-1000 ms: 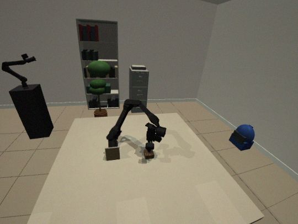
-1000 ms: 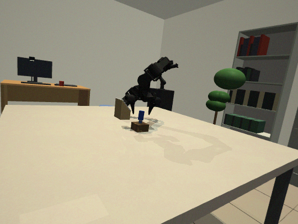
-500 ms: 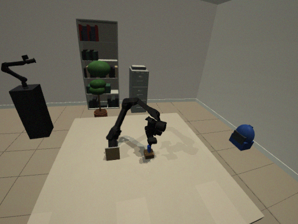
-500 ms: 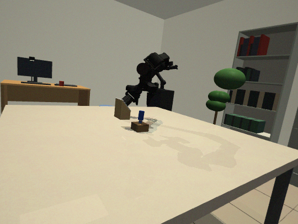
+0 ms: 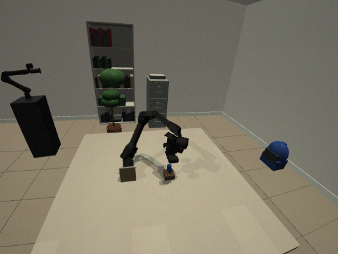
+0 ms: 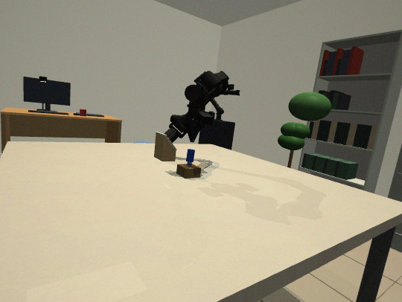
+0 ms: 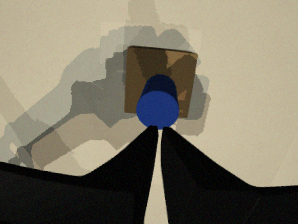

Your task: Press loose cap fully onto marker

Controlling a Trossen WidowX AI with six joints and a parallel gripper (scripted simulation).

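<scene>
Right now my gripper tip is 50 mm above the blue cap. Round my gripper tip: brown holder block 120 mm below.
</scene>
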